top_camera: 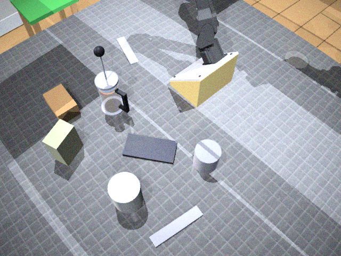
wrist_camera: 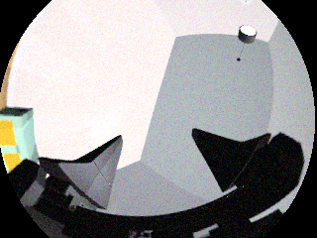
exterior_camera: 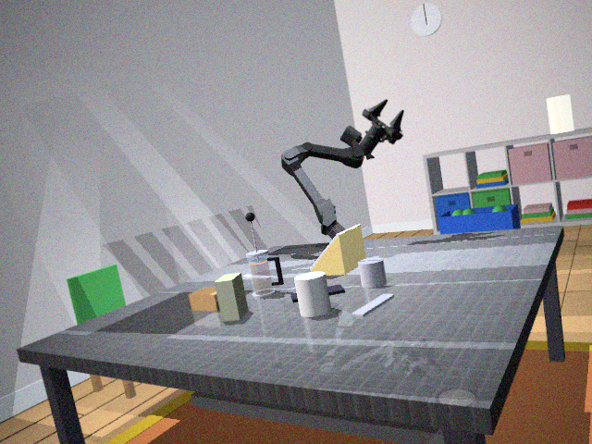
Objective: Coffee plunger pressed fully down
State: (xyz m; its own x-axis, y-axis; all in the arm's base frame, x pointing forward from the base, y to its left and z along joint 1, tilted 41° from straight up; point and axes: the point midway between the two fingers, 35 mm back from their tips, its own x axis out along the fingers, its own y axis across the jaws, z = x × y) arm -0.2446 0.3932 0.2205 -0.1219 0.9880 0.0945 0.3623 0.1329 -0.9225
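My gripper tip is 580 mm short of the coffee press, 410 mm above it and 310 mm to the left of it. From my gripper tip the other things lie so: pale green block (790 mm ahead, 480 mm below, 290 mm to the right); dark flat plate (610 mm ahead, 530 mm below, 130 mm to the right).
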